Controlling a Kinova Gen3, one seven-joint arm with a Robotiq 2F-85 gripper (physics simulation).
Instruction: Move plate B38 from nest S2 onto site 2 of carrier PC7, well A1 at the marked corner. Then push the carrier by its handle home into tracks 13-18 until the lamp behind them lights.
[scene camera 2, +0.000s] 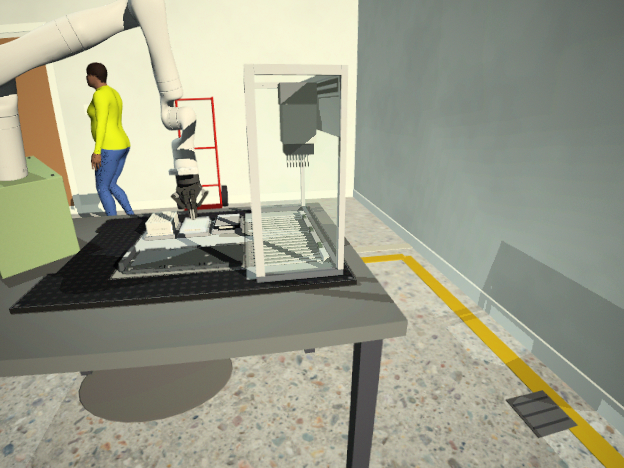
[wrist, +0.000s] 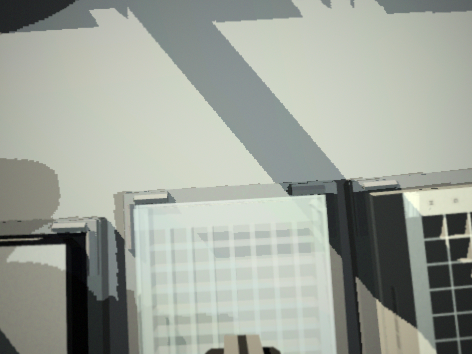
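Note:
A pale, translucent gridded plate (scene camera 2: 195, 224) (wrist: 235, 270) sits flat in the middle holder of a row of three, between corner clips. Its label and marked corner cannot be read. The holder's pale rim (wrist: 225, 191) shows along one end of the plate. Whether this row belongs to carrier PC7 or the nests cannot be told. My gripper (scene camera 2: 192, 217) (wrist: 242, 345) is shut and empty, pointing down over the plate; contact cannot be told. Ribbed tracks (scene camera 2: 279, 239) lie to the right inside a clear enclosure. The carrier handle and lamp cannot be made out.
A white box-shaped rack (scene camera 2: 160, 225) stands left of the plate in the scene view, and a dark-framed item (scene camera 2: 227, 221) right of it. A grey tray (scene camera 2: 176, 257) lies in front. The enclosure's white post (scene camera 2: 254, 176) and a hanging multi-tip head (scene camera 2: 297, 115) stand to the right.

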